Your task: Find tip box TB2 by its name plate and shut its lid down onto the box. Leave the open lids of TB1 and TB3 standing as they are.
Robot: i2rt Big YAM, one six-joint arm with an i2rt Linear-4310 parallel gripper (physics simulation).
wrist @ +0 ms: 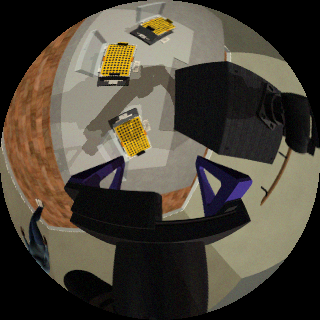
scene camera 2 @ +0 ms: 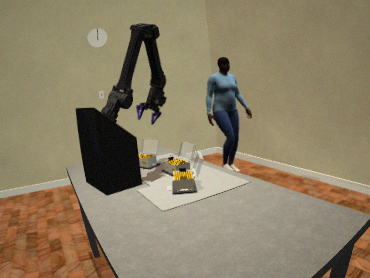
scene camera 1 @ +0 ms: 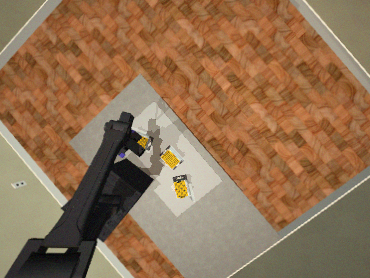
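Where they show: gripper, fingertip midpoint: [wrist: 159, 159] [scene camera 2: 145, 122]; arm's base at its link origin: [wrist: 268, 105] [scene camera 2: 105, 120].
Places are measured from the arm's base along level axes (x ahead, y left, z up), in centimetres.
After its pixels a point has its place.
Note:
Three tip boxes with yellow racks stand with clear lids open. TB2 [scene camera 1: 143, 142] @[y 23.9, x 24.6, z -26.9 cm] [scene camera 2: 146, 161] [wrist: 131, 136] @[y 26.3, x 23.0, z -26.9 cm] is nearest the gripper in the wrist view; its lid [scene camera 2: 150, 146] @[y 31.0, x 28.2, z -22.5 cm] stands up. The arm partly covers this box in scene camera 1. TB3 [scene camera 1: 171, 158] @[y 3.9, x 35.6, z -26.8 cm] [scene camera 2: 176, 166] [wrist: 117, 60] @[y 4.5, x 34.3, z -26.9 cm] is the middle box, lid [scene camera 2: 187, 150] @[y 5.5, x 41.8, z -22.1 cm] [wrist: 89, 54] @[y 5.7, x 41.7, z -22.1 cm] standing. TB1 [scene camera 1: 180, 189] @[y -18.2, x 29.2, z -26.8 cm] [scene camera 2: 183, 176] @[y -23.5, x 27.8, z -25.4 cm] [wrist: 158, 26] @[y -16.9, x 29.3, z -26.9 cm] is farthest from the gripper, lid [scene camera 2: 198, 164] @[y -26.0, x 33.9, z -20.5 cm] [wrist: 151, 10] standing. Name plate letters are too small to read. My gripper [scene camera 2: 146, 121] @[y 22.9, x 24.8, z -6.5 cm] [wrist: 159, 159] @[y 22.9, x 24.8, z -6.5 cm] is open and empty, well above the table near TB2.
A tall black block [scene camera 1: 131, 176] @[y 8.3, x 9.2, z -17.5 cm] [scene camera 2: 107, 157] @[y -9.3, x -2.0, z -15.5 cm] [wrist: 200, 105] @[y 10.2, x 8.5, z -18.8 cm] stands beside the pale mat [scene camera 1: 205, 175] @[y -20.5, x 49.0, z -32.5 cm] [scene camera 2: 220, 183] @[y -23.5, x 45.4, z -32.6 cm], close to the boxes on the arm's side. The grey table [scene camera 2: 230, 225] @[y -59.7, x 29.5, z -32.9 cm] carries both. A person [scene camera 2: 225, 97] [wrist: 37, 245] stands beyond the table.

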